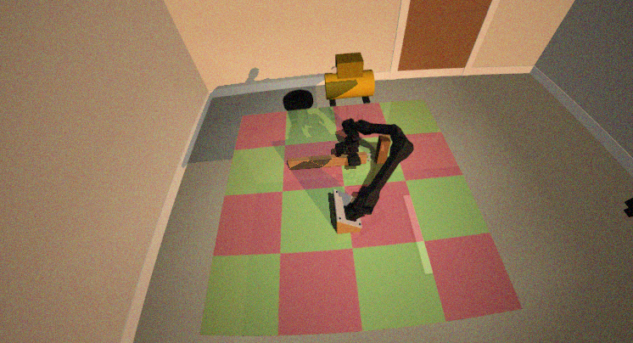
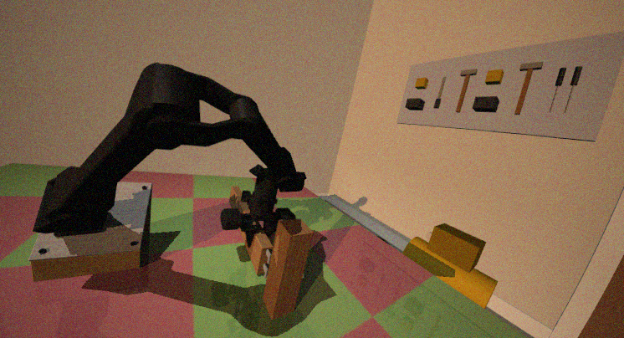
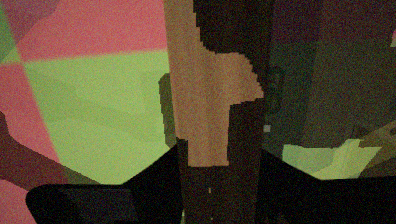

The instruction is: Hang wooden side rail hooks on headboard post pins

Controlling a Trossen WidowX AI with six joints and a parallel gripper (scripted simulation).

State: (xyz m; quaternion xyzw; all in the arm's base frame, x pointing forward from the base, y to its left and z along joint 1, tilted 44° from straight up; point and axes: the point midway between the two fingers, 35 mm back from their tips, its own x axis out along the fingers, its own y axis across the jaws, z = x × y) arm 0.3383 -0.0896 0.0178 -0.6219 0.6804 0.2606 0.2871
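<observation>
Right now my gripper tip is 160 mm to the left of the headboard post and 50 mm below it.
</observation>
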